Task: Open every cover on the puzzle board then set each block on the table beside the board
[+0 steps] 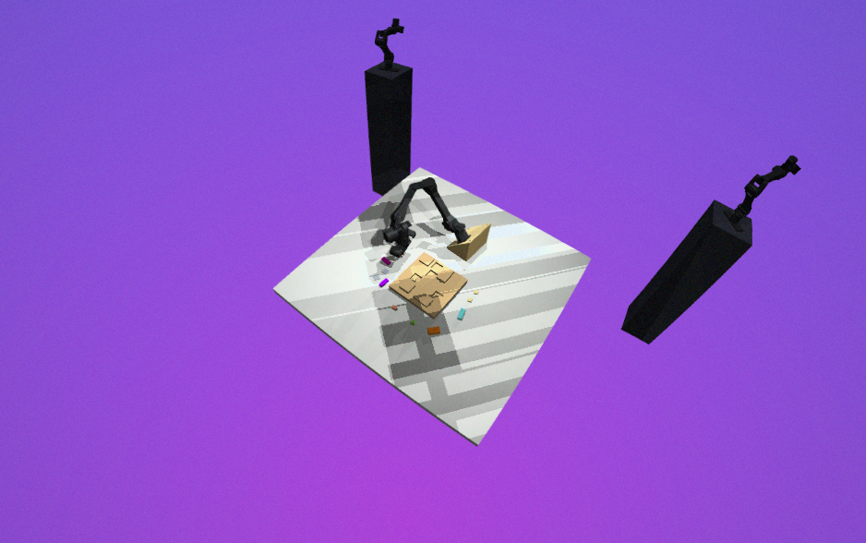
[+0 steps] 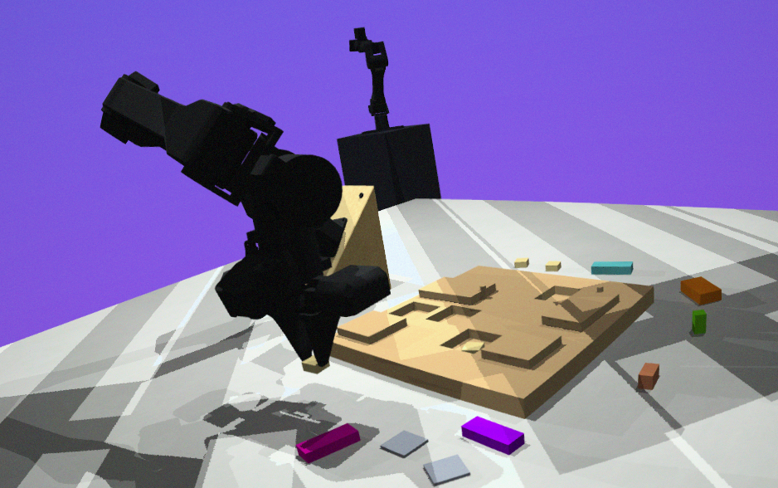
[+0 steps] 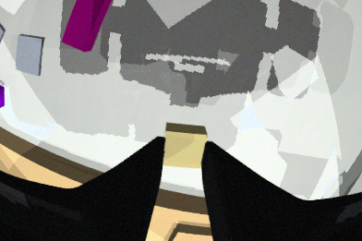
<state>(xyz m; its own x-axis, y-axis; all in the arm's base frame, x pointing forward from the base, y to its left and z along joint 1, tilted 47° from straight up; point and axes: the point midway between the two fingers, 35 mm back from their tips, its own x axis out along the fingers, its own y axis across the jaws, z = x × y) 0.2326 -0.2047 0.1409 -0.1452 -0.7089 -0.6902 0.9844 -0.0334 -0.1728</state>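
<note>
Right now the tan puzzle board is 200 mm to the left of my gripper tip, 70 mm ahead of it and 20 mm below it. The rest, counted from my gripper tip: cyan piece (450 mm to the left, 130 mm ahead, 40 mm below); then magenta piece (80 mm ahead, 60 mm to the right, 40 mm below); then purple piece (200 mm ahead, 40 mm below, 20 mm to the left).
</note>
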